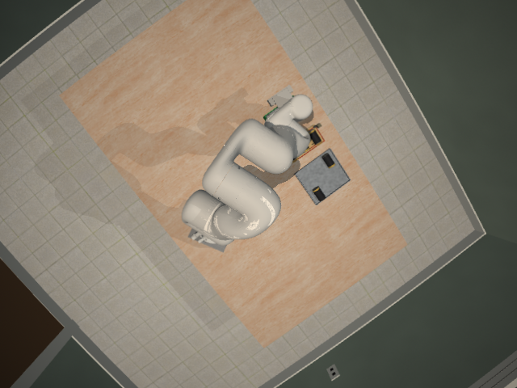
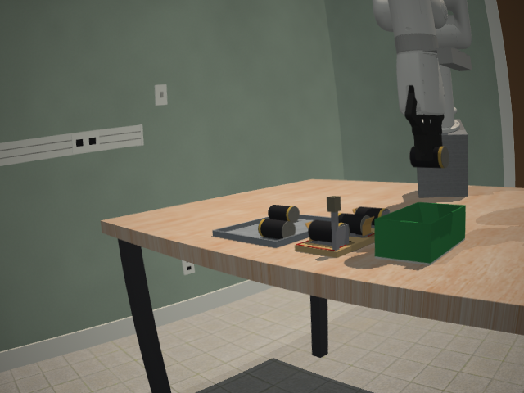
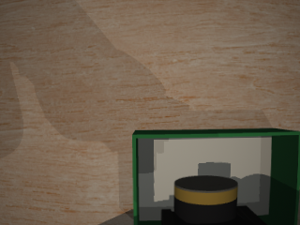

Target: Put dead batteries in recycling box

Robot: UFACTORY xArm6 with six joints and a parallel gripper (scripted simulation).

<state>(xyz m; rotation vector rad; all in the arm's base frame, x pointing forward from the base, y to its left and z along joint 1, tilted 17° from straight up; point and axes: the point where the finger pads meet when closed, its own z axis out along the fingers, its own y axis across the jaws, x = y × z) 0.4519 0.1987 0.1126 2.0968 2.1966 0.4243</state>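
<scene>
The green recycling box is 140 mm below my hand and 30 mm ahead of it. Round my hand: grey tray 320 mm to the right, 150 mm below, 50 mm ahead.
</scene>
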